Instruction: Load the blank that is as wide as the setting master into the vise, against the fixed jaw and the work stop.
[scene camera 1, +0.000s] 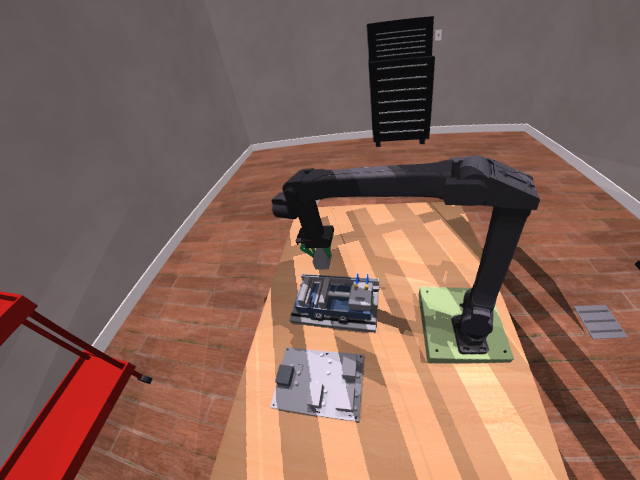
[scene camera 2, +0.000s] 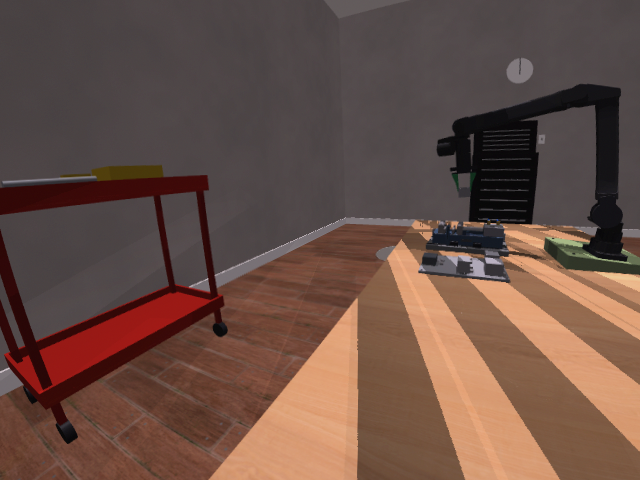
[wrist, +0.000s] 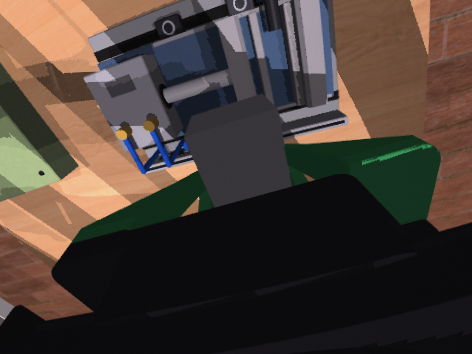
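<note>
My gripper is shut on a plain grey block, its green fingers on either side. The block hangs above and apart from the vise, beyond its far long edge in scene camera 1. In the wrist view the block hides part of the vise's near edge; upright jaw plates and a dark rod show beyond it. A grey plate bears a dark block and three lighter blocks. Their widths are too small to compare.
The vise's housing carries blue prongs with brass-coloured ends. The arm stands on a green base plate right of the vise. A red cart stands on the floor left of the table.
</note>
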